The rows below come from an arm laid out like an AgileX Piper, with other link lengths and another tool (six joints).
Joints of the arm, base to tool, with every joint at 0 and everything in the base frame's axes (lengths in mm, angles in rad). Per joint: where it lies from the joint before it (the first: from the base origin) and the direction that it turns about. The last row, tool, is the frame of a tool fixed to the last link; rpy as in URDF.
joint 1: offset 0.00 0.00 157.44 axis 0 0 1
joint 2: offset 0.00 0.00 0.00 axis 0 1 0
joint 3: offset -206.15 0.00 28.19 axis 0 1 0
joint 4: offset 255.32 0.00 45.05 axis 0.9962 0 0.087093
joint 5: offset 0.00 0.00 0.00 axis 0 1 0
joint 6: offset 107.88 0.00 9.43 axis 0.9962 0 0.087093
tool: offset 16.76 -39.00 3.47 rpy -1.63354 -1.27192 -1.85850
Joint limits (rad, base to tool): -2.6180..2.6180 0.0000..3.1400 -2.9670..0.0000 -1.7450..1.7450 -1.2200..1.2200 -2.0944..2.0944
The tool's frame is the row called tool.
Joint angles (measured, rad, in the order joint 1, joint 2, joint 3, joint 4, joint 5, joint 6), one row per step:
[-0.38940, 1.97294, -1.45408, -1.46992, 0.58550, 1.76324]
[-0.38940, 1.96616, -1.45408, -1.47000, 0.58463, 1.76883]
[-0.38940, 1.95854, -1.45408, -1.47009, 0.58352, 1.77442]
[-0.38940, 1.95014, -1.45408, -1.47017, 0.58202, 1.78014]
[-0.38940, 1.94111, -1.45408, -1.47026, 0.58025, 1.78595]
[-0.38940, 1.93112, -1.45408, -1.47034, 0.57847, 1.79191]
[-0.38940, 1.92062, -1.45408, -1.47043, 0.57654, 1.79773]
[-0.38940, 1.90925, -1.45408, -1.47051, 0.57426, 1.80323]
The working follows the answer.
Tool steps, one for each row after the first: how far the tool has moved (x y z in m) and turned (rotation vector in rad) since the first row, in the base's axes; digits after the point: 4 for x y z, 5 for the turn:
[-0.0002, 0.0002, 0.0026, 0.00029, -0.01086, -0.00140]
[-0.0005, 0.0005, 0.0056, 0.00036, -0.02256, -0.00254]
[-0.0007, 0.0008, 0.0089, 0.00035, -0.03518, -0.00335]
[-0.0010, 0.0011, 0.0124, 0.00024, -0.04852, -0.00389]
[-0.0013, 0.0014, 0.0163, -0.00014, -0.06286, -0.00444]
[-0.0017, 0.0018, 0.0204, -0.00071, -0.07759, -0.00473]
[-0.0021, 0.0023, 0.0249, -0.00163, -0.09295, -0.00452]

Tool pose at each row, in the base's axes (x y z in m, rotation vector in rad; rounded; the steps above come from the unrounded poses):
[0.3500, -0.2522, 0.1996, 1.61055, -1.59564, 1.08428]
[0.3498, -0.2519, 0.2022, 1.60610, -1.60379, 1.09388]
[0.3496, -0.2517, 0.2052, 1.60143, -1.61212, 1.10457]
[0.3493, -0.2514, 0.2085, 1.59669, -1.62075, 1.11638]
[0.3491, -0.2511, 0.2120, 1.59183, -1.62956, 1.12909]
[0.3487, -0.2507, 0.2159, 1.58639, -1.63879, 1.14295]
[0.3483, -0.2503, 0.2200, 1.58085, -1.64791, 1.15747]
[0.3479, -0.2499, 0.2245, 1.57525, -1.65680, 1.17309]

